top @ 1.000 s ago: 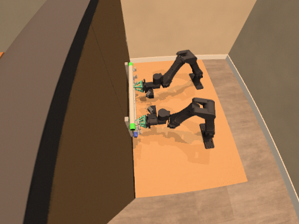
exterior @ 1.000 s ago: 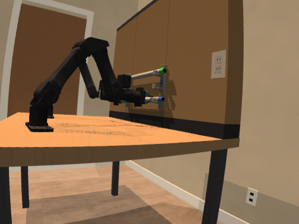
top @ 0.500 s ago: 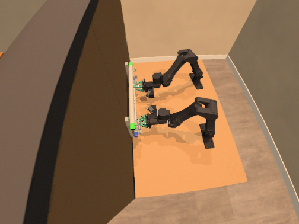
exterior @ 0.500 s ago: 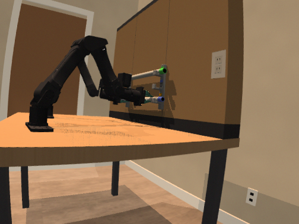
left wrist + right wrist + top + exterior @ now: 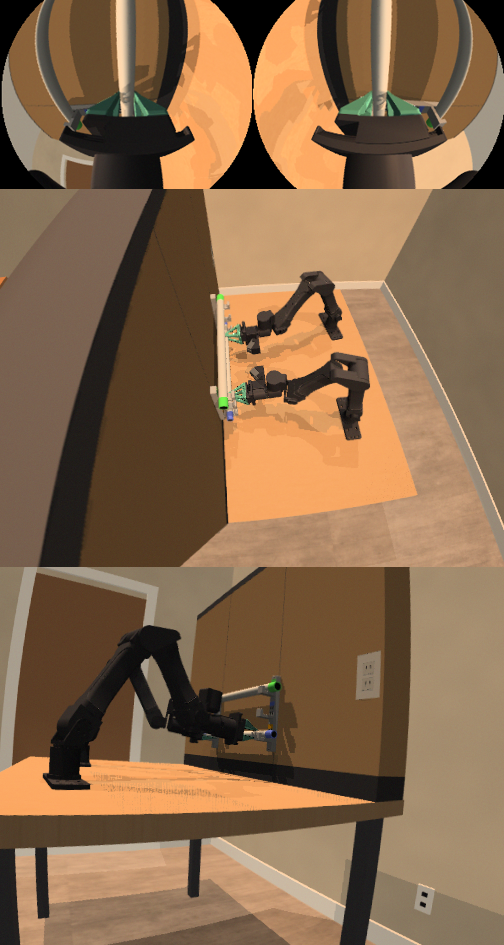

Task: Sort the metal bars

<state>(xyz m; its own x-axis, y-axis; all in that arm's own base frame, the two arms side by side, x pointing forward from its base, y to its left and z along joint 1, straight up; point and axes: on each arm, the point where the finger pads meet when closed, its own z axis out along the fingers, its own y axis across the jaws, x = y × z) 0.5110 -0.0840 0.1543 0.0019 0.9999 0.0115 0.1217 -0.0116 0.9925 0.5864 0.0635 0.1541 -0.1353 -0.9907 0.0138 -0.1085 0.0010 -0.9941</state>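
Right now my left hand is 14 cm to the left of the blue-ended bar and 2 cm short of it. Round my left hand: wall socket: 69 cm to the right, 15 cm above, 12 cm ahead; then brown wall panel: 27 cm above, 14 cm to the right, 13 cm ahead; then green-ended bar: 15 cm above, 14 cm to the right, 3 cm ahead.
Now: the blue-ended bar 15 cm to the left of my right hand and 1 cm behind it. Also, from my right hand: wall socket 40 cm to the right, 15 cm above, 9 cm ahead; then brown wall panel 27 cm above, 16 cm to the left, 9 cm ahead; then green-ended bar 16 cm to the left, 15 cm above, 1 cm behind.
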